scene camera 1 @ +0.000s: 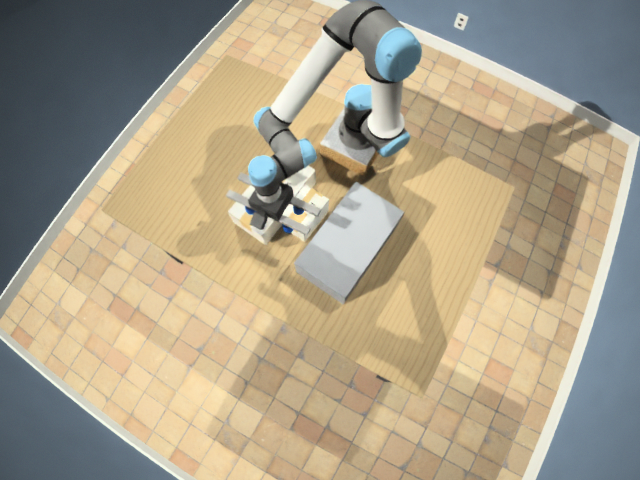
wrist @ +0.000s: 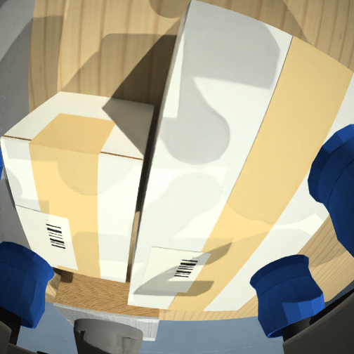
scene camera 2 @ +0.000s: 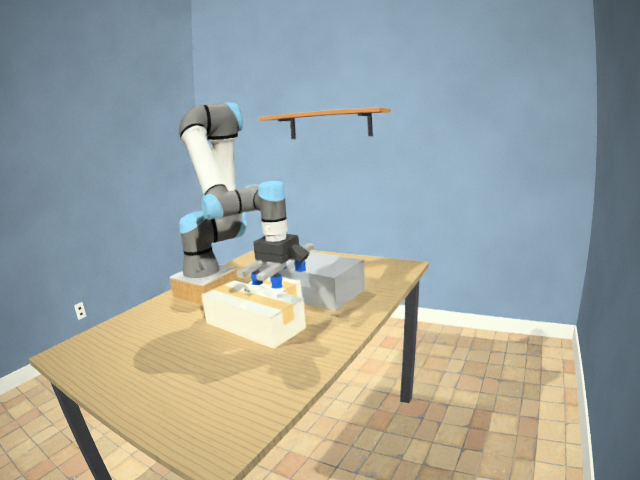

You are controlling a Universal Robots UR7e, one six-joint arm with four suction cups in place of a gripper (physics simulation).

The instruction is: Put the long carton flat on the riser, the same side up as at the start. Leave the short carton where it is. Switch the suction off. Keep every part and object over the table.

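Pixels of known places: arm's base at its link origin: (scene camera 1: 358, 133) (scene camera 2: 201, 271).
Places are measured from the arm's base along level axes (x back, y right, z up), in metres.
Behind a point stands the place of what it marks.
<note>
The long carton (scene camera 1: 261, 236) {x -0.528, y 0.109, z 0.003 m} (scene camera 2: 248, 322) {x -0.417, y 0.243, z -0.025 m} (wrist: 260, 160), white with a tan tape strip and a barcode label facing up, lies flat on the table. The short carton (scene camera 1: 316, 221) {x -0.379, y -0.023, z -0.037 m} (scene camera 2: 295, 285) {x -0.449, y 0.016, z 0.013 m} (wrist: 120, 200), with similar tape and label, stands close beside it, a narrow gap between them in the wrist view. The grey riser (scene camera 1: 351, 242) {x -0.415, y -0.173, z 0.033 m} (scene camera 2: 348, 284) {x -0.575, y -0.125, z -0.021 m} stands on the short carton's other side, its top bare. My gripper (scene camera 1: 271, 219) {x -0.444, y 0.095, z 0.073 m} (scene camera 2: 278, 273) {x -0.444, y 0.095, z 0.073 m} (wrist: 155, 292) is open, suction off, with blue cups low over the cartons and holding nothing. It hides parts of both in the scene views.
The arm's base stands on a wood-sided block (scene camera 1: 347, 155) {x -0.107, y -0.007, z -0.001 m} (scene camera 2: 199, 289) {x -0.084, y 0.106, z -0.024 m} at one edge of the wooden table (scene camera 1: 170, 170) {x -0.439, y 0.607, z -0.087 m} (scene camera 2: 155, 392) {x -0.357, y 0.599, z -0.087 m}, near the cartons and riser. A wall shelf (scene camera 2: 325, 114) hangs behind, well above the table.
</note>
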